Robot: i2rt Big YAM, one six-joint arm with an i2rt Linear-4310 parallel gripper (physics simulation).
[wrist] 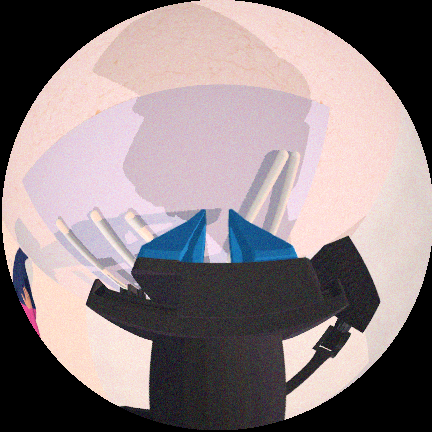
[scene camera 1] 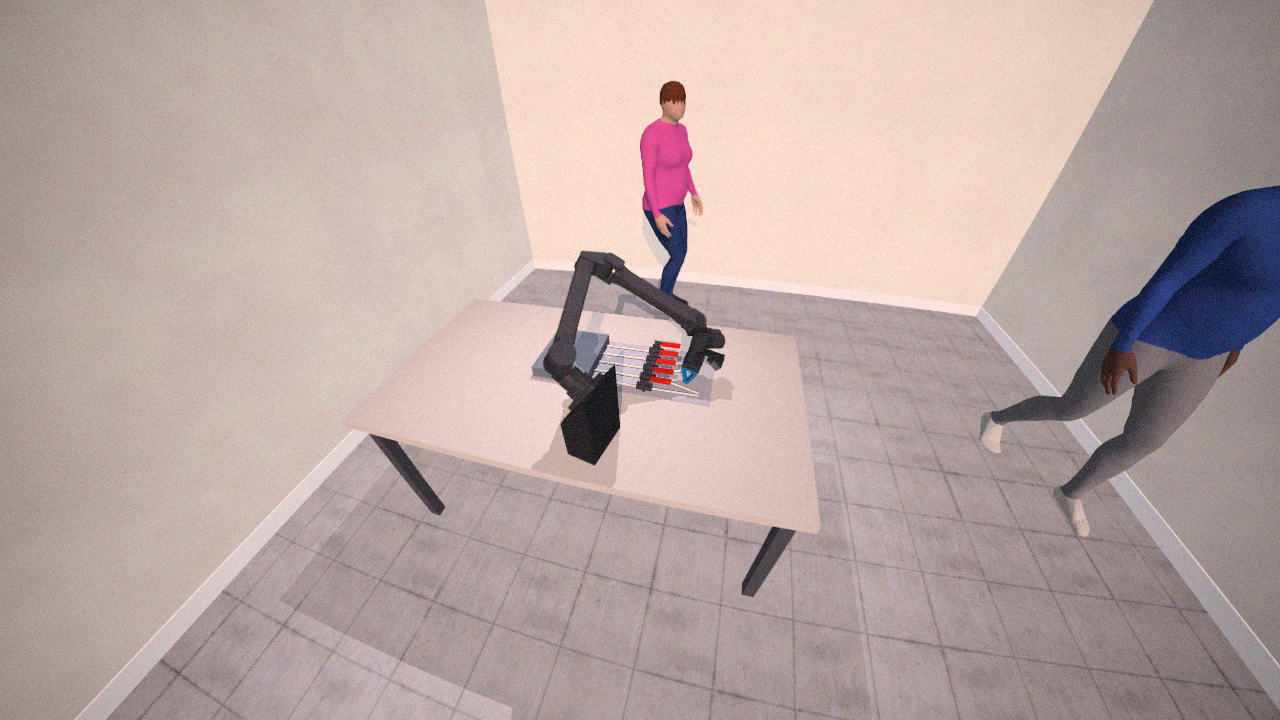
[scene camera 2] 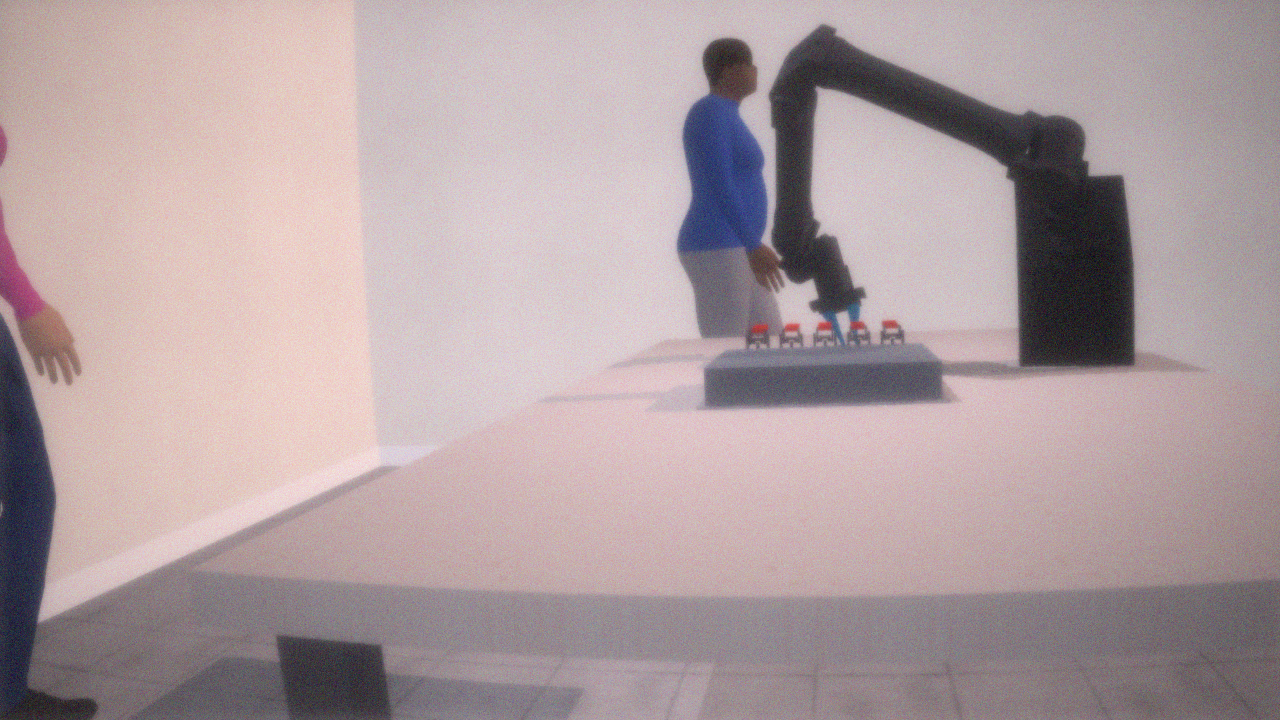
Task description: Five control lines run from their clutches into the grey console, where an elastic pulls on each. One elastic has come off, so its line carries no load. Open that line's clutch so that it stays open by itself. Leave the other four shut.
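Frame: origin at the arm's base, x ahead, y left, z up, level; centimetres.
Seen in the pictures: gripper, fingertip midpoint: (wrist: 216, 215) (scene camera 1: 685, 382); arm's base, link origin: (wrist: 353, 306) (scene camera 1: 587, 393) (scene camera 2: 1068, 220).
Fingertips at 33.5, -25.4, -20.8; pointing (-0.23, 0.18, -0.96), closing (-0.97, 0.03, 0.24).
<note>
Pixels of each thing's top centre, then the offset from my fingertips to it, as dx, dy, dz. "spot": a spot on its surface instead. Level surfaces: height alone.
- grey console, top centre: (scene camera 2: 823, 354) (scene camera 1: 571, 350) +4.5, +48.5, +4.1
- neighbouring line, surface spot: (wrist: 286, 192) spot: -6.2, -1.6, +0.5
- pale board, surface height: dz -0.3
- table, surface height: dz -0.6
The grey console (scene camera 1: 588, 343) (scene camera 2: 814, 382) has several pale lines running to black clutches with red levers (scene camera 1: 665, 361) (scene camera 2: 824, 328). The levers look alike from here; whether any is open cannot be told. My gripper (scene camera 1: 688, 380) (scene camera 2: 843, 338) (wrist: 216, 215) is shut to a narrow gap, its blue fingers low over the board beyond the levers. No object shows between the tips. In the wrist view, one line (wrist: 269, 177) slants right from behind the right finger, its end close to the neighbouring line (wrist: 286, 192). Three other line ends show at the left. The levers are hidden there.
A pale board (scene camera 1: 700, 400) (wrist: 60, 172) lies under the clutches and lines on the table (scene camera 1: 501, 402) (scene camera 2: 716, 510). The arm's black base block (scene camera 1: 592, 425) (scene camera 2: 1074, 273) stands beside the console. Two people (scene camera 1: 666, 165) (scene camera 1: 1190, 286) stand away from the table.
</note>
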